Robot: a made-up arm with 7 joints. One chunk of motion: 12 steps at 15 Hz.
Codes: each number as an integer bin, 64 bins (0 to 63) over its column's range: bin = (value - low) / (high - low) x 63, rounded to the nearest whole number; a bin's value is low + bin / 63 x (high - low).
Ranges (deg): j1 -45..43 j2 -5..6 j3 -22..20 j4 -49..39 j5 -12..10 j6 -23..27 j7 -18..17
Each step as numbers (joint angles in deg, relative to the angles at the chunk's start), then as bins.
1 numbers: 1.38 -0.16 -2.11 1.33 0.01 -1.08 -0.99
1 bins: 33 28 30 36 34 28 31
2 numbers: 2.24 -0.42 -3.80 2.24 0.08 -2.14 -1.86
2 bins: 34 26 27 37 35 26 29
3 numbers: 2.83 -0.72 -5.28 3.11 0.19 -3.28 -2.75
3 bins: 34 25 25 37 35 25 27
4 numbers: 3.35 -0.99 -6.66 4.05 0.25 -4.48 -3.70
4 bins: 35 23 23 38 35 23 26
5 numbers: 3.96 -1.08 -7.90 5.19 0.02 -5.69 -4.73
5 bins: 35 22 21 39 34 22 24
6 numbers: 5.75 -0.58 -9.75 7.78 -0.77 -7.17 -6.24
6 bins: 36 25 18 41 32 20 21
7 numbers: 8.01 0.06 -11.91 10.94 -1.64 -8.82 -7.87
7 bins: 38 29 15 43 30 18 18
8 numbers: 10.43 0.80 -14.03 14.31 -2.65 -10.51 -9.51
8 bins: 40 33 12 45 27 16 15
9 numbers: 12.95 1.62 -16.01 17.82 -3.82 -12.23 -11.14
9 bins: 41 38 9 48 23 14 12
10 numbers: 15.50 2.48 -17.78 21.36 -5.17 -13.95 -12.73
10 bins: 43 43 6 50 20 11 9
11 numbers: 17.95 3.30 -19.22 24.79 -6.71 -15.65 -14.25
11 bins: 45 48 4 53 15 9 7
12 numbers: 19.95 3.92 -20.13 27.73 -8.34 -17.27 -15.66
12 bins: 46 51 3 55 10 7 4
